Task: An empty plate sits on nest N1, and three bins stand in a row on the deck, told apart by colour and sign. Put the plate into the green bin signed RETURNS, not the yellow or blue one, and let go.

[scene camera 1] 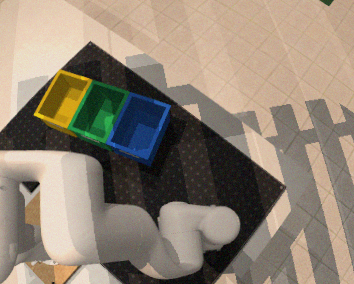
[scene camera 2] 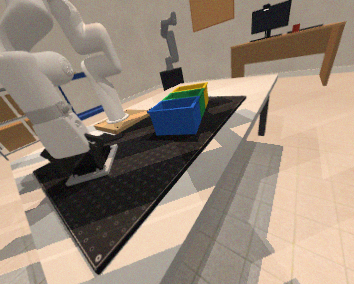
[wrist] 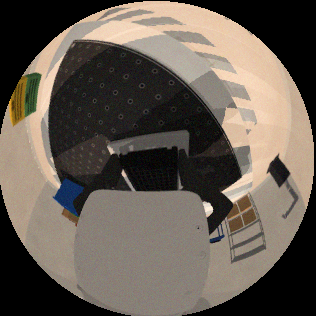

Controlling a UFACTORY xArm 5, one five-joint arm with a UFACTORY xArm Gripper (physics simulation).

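Places are measured from the arm's base along level axes (x right, y ahead, z up), in centimetres.
Pixels of known places: gripper, fingertip midpoint: (scene camera 2: 87, 168) (wrist: 147, 158); arm's base, origin of the base link: (scene camera 2: 118, 119).
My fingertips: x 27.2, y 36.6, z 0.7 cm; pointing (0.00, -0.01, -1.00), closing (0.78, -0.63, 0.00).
Note:
Ahead of a thing's pixels: the offset from my fingertips to its middle. "spot": to the spot under its first point. Level surfaces: height alone.
The black plate @[dx -3.1, dy -4.4, dz -0.2 cm] (wrist: 152, 172) sits in the grey-framed nest @[dx -3.1, dy -4.4, dz -1.0 cm] (scene camera 2: 87, 179) (wrist: 150, 142). My gripper (wrist: 147, 158) is open low over the nest, with its dark fingers toward either side of the plate; nothing is held. Finger contact with the plate cannot be told. The arm hides nest and plate in scene camera 1. The green bin @[dx -45.7, dy -0.1, dz +2.9 cm] (scene camera 1: 100, 114) (scene camera 2: 203, 102) stands in the middle of the row, between the yellow bin @[spot: dx -62.3, dy -5.8, dz -1.6 cm] (scene camera 1: 64, 100) (scene camera 2: 206, 92) and the blue bin (scene camera 1: 140, 129) (scene camera 2: 175, 121) (wrist: 69, 195). The RETURNS sign is not readable.
The bins stand side by side on the black perforated deck @[dz -2.1 cm] (scene camera 1: 240, 180) (scene camera 2: 125, 200) (wrist: 120, 100), the blue one nearest the nest. The arm's wooden base board (scene camera 2: 112, 127) lies beside the deck. A wooden desk (scene camera 2: 287, 42) with a monitor stands in the background.

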